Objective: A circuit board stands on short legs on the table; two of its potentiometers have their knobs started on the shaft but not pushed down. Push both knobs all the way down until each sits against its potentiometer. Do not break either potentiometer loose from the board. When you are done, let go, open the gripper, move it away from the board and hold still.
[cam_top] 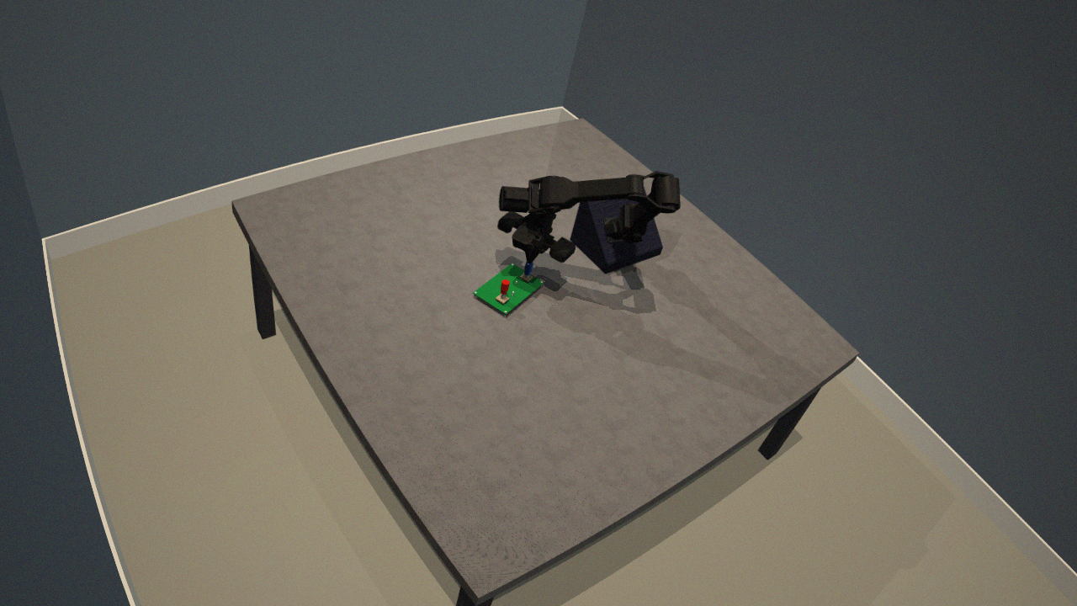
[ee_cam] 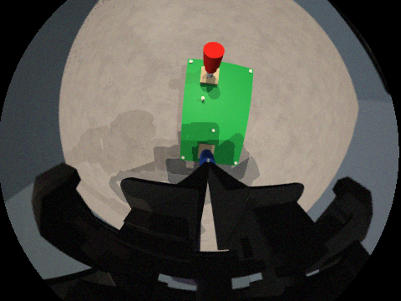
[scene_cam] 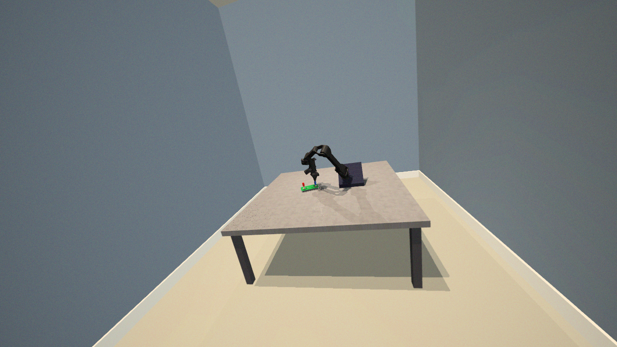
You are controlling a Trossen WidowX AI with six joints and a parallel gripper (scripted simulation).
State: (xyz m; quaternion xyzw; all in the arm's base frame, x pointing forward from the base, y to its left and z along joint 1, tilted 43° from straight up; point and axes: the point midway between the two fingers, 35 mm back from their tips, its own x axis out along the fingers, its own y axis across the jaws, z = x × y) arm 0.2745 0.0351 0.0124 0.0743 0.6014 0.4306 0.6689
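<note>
Now: the blue knob 1 cm below my gripper tip. Round my gripper tip: red knob (10 cm ahead, 6 cm to the left, 1 cm below).
</note>
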